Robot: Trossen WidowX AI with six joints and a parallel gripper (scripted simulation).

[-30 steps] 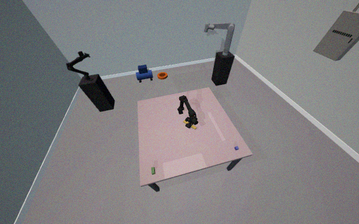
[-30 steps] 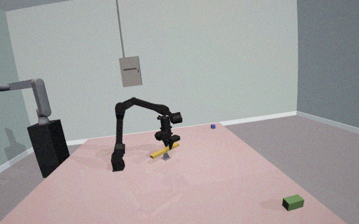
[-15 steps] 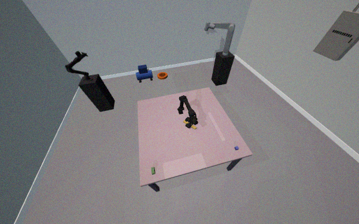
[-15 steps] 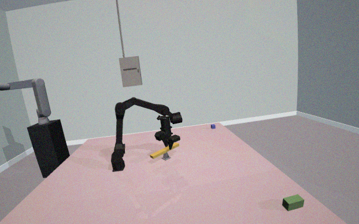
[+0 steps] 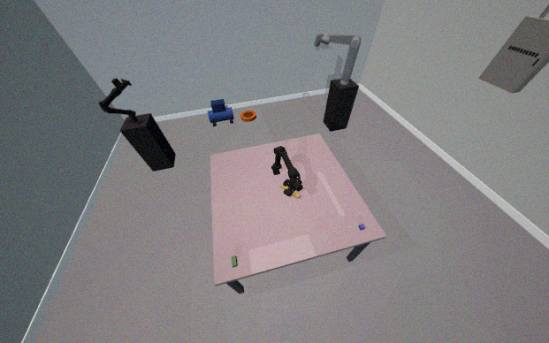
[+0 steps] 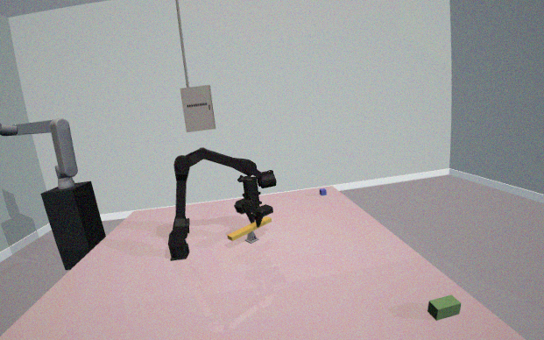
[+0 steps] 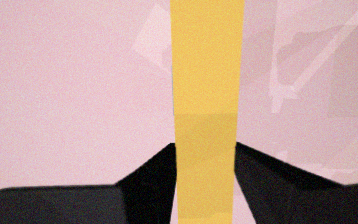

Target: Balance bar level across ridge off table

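My gripper tip is 20 mm past the yellow bar and 20 mm to the left of it. Round my gripper tip: small blue cube 430 mm ahead, 430 mm to the left, 40 mm below; then green block 430 mm ahead, 570 mm to the right, 40 mm below.
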